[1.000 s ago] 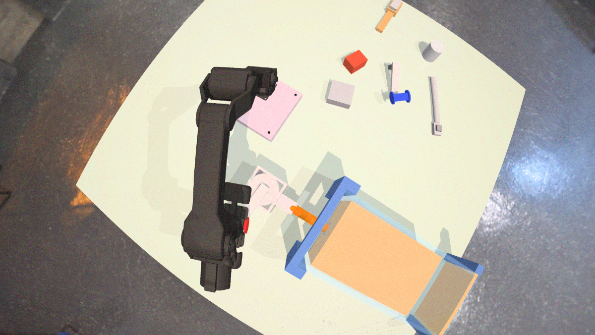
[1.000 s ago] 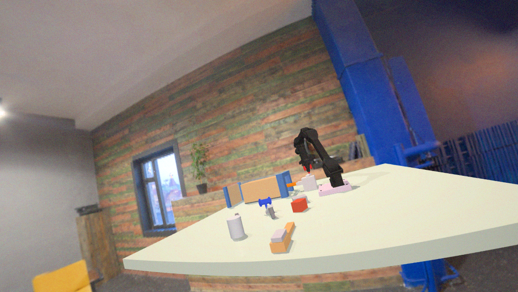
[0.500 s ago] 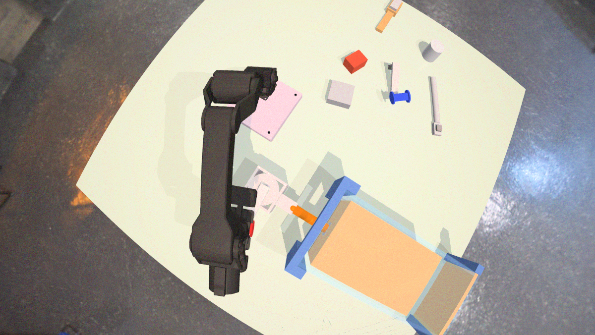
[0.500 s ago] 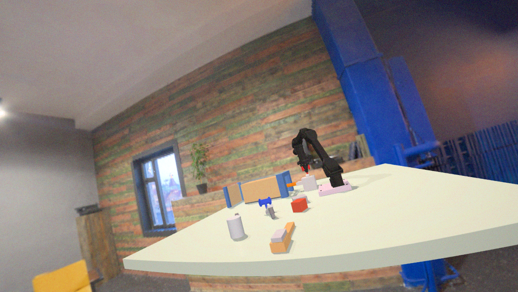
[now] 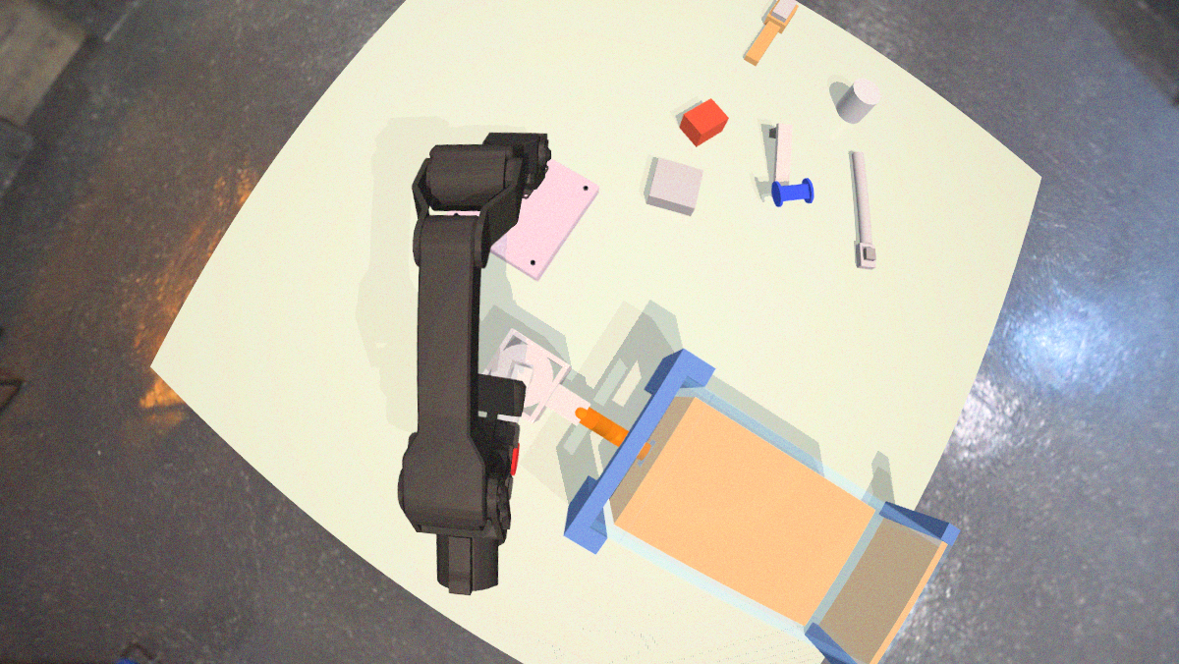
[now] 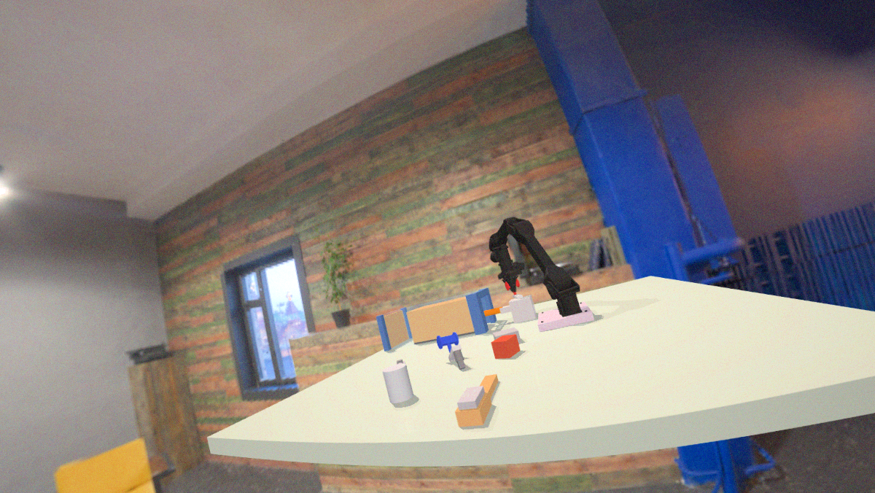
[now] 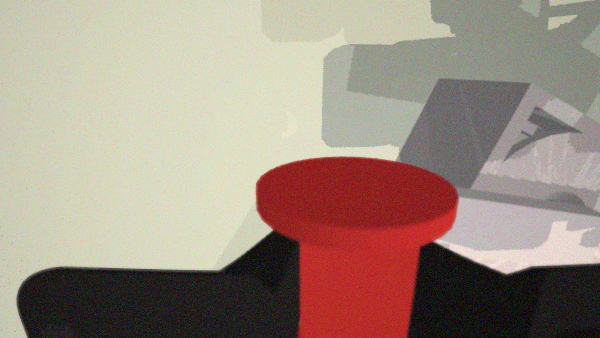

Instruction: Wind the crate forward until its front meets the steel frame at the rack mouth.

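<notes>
Right now the blue steel frame is 13 cm ahead of my gripper tip, 9 cm to the left of it and 1 cm below it. Round my gripper tip: crank handle with red knob (4 cm to the left, 1 cm below, 1 cm behind); clear-panelled guard cubby (38 cm ahead, 9 cm to the left); grey winch (9 cm to the left, 8 cm below, 4 cm behind).
</notes>
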